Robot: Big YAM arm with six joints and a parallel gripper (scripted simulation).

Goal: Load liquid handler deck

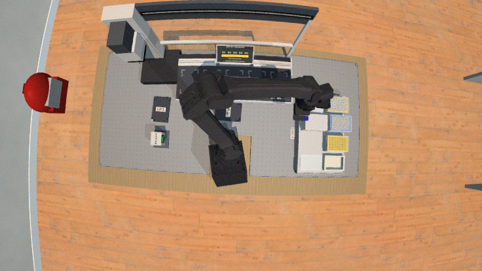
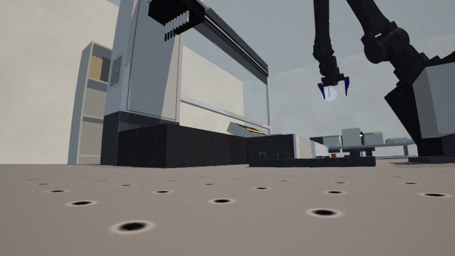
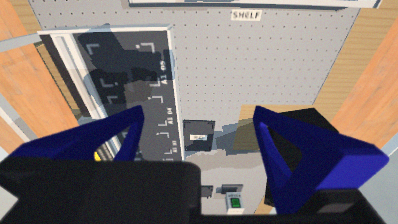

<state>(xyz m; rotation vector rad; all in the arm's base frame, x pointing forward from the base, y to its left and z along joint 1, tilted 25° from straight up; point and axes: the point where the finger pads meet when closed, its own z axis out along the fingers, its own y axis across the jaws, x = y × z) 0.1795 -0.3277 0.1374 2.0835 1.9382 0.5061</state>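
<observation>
Right now my hand is 29 cm to the left of the clear tip rack cover, 17 cm above it and 4 cm short of it. The rest, counted from my hand: clear plate lid: 22 cm below, 15 cm to the right, 5 cm ahead; then white sealed block: 17 cm below, 15 cm to the right, 6 cm behind; then sample plate: 23 cm below, 15 cm to the right, 5 cm ahead.
</observation>
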